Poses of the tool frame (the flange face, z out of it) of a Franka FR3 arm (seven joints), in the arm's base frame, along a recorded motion.
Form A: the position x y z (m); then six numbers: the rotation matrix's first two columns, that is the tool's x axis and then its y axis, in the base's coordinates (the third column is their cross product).
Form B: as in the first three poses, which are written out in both.
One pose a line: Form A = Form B
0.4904 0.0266 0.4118 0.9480 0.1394 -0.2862 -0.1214 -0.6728 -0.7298 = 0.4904 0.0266 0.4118; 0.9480 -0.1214 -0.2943; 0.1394 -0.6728 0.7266; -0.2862 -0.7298 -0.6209
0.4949 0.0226 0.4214 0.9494 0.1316 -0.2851 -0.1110 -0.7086 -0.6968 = 0.4949 0.0226 0.4214; 0.9494 -0.1110 -0.2937; 0.1316 -0.7086 0.6932; -0.2851 -0.6968 -0.6581
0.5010 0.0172 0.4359 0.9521 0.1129 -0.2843 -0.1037 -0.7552 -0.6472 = 0.5010 0.0172 0.4359; 0.9521 -0.1037 -0.2878; 0.1129 -0.7552 0.6457; -0.2843 -0.6472 -0.7073
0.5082 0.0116 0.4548 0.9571 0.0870 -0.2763 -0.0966 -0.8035 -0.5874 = 0.5082 0.0116 0.4548; 0.9571 -0.0966 -0.2731; 0.0870 -0.8035 0.5889; -0.2763 -0.5874 -0.7606
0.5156 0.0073 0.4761 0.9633 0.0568 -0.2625 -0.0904 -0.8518 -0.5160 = 0.5156 0.0073 0.4761; 0.9633 -0.0904 -0.2529; 0.0568 -0.8518 0.5208; -0.2625 -0.5160 -0.8154
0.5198 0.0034 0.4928 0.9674 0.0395 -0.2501 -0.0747 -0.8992 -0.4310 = 0.5198 0.0034 0.4928; 0.9674 -0.0747 -0.2419; 0.0395 -0.8992 0.4356; -0.2501 -0.4310 -0.8669
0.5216 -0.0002 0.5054 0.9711 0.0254 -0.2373 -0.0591 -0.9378 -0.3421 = 0.5216 -0.0002 0.5054; 0.9711 -0.0591 -0.2312; 0.0254 -0.9378 0.3462; -0.2373 -0.3421 -0.9092
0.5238 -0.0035 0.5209 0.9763 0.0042 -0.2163 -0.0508 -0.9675 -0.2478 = 0.5238 -0.0035 0.5209; 0.9763 -0.0508 -0.2103; 0.0042 -0.9675 0.2529; -0.2163 -0.2478 -0.9444
